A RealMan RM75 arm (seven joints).
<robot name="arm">
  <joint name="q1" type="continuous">
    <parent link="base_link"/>
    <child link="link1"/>
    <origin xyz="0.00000 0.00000 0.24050"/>
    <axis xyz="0 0 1"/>
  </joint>
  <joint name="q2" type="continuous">
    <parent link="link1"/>
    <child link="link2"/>
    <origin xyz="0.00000 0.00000 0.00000" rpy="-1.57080 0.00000 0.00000"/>
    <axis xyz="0 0 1"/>
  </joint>
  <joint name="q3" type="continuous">
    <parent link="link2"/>
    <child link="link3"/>
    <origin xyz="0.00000 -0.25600 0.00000" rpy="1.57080 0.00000 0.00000"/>
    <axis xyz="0 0 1"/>
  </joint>
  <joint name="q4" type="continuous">
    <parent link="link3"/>
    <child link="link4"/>
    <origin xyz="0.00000 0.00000 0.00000" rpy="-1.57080 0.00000 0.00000"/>
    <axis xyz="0 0 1"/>
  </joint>
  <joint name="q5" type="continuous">
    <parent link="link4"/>
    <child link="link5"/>
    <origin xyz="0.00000 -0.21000 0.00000" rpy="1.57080 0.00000 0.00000"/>
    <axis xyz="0 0 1"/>
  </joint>
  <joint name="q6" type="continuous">
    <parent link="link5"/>
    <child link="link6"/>
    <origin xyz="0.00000 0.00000 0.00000" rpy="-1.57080 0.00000 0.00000"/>
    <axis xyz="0 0 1"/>
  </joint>
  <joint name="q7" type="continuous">
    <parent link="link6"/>
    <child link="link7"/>
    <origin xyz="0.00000 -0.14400 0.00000" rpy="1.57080 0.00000 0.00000"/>
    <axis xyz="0 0 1"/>
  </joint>
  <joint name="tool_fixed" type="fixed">
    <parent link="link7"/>
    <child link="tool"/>
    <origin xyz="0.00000 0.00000 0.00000"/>
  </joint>
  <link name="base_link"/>
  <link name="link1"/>
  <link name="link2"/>
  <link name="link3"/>
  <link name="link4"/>
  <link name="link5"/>
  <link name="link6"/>
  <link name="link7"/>
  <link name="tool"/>
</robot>
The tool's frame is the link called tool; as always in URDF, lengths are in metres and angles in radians. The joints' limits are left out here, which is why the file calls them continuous.
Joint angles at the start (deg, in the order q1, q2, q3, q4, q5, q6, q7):
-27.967 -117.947 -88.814 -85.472 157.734 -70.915 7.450
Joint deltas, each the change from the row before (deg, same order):
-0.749 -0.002 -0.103 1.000 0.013 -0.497 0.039
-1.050 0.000 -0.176 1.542 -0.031 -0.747 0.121
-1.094 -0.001 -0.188 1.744 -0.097 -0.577 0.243
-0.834 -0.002 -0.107 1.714 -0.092 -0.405 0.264
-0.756 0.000 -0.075 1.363 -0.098 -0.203 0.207
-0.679 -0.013 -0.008 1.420 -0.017 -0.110 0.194
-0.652 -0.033 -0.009 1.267 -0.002 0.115 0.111
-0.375 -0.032 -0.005 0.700 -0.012 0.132 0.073
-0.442 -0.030 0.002 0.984 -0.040 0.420 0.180
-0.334 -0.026 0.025 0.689 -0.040 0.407 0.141
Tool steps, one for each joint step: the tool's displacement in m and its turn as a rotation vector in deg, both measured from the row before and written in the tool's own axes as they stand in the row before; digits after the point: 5 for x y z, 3 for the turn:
0.00015 0.00037 0.00212 -0.106 -0.897 0.148
-0.00034 0.00036 0.00325 -0.187 -1.422 0.181
-0.00025 0.00031 0.00368 -0.228 -1.400 0.231
-0.00145 -0.00003 0.00397 -0.199 -1.401 0.143
-0.00021 0.00025 0.00294 -0.167 -0.935 0.183
-0.00075 0.00011 0.00331 -0.093 -0.981 0.174
0.00018 0.00025 0.00285 -0.056 -0.635 0.130
0.00038 0.00028 0.00155 -0.043 -0.271 0.091
0.00054 0.00008 0.00232 -0.030 -0.206 0.144
0.00080 0.00021 0.00160 -0.018 -0.024 0.153

